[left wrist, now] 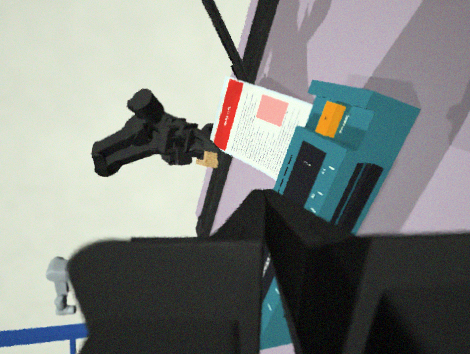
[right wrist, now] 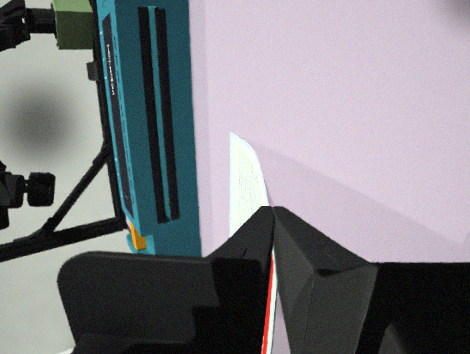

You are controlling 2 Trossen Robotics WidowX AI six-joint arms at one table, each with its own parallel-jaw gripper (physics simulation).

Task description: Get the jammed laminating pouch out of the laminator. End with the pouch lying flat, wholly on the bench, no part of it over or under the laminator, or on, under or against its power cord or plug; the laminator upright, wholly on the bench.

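Where they show: left gripper, fingertip midpoint: (left wrist: 261,199) (right wrist: 12,202); right gripper, fingertip midpoint: (left wrist: 219,151) (right wrist: 271,217); left arm's base, origin of the base link: (right wrist: 54,21).
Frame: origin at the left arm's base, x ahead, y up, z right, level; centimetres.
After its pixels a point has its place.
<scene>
The teal laminator (left wrist: 395,120) {y -7.0, x 60.0, z 2.0 cm} (right wrist: 182,125) {y -8.6, x 57.9, z -16.9 cm} rests on the pale bench, with two long dark slots and an orange part at one end. The white pouch (left wrist: 260,130) {y -6.5, x 75.8, z -20.4 cm} (right wrist: 246,185) {y -9.0, x 69.8, z -21.0 cm} has a red band and a pink square. It is held tilted, clear of the slots in the right wrist view. My right gripper (left wrist: 219,151) {y -1.9, x 76.9, z -30.8 cm} (right wrist: 271,217) {y -1.9, x 76.9, z -30.8 cm} is shut on the pouch near its red-banded end; the fingers hide part of it. My left gripper (left wrist: 261,199) {y 12.2, x 49.2, z 3.8 cm} is shut with no object visible between its fingers, and blocks part of the laminator from view. The power cord and plug do not show clearly.
A black rail (left wrist: 215,192) {y -8.3, x 76.4, z -50.9 cm} (right wrist: 106,117) {y -8.7, x 19.8, z 15.6 cm} runs along the bench edge beside the laminator. A green block (right wrist: 75,25) {y -4.2, x 5.0, z -1.6 cm} is at the upper left of the right wrist view. A tan block (left wrist: 207,160) {y -5.0, x 84.7, z -46.8 cm} shows near my right gripper. A blue bar (left wrist: 40,335) is beyond the bench.
</scene>
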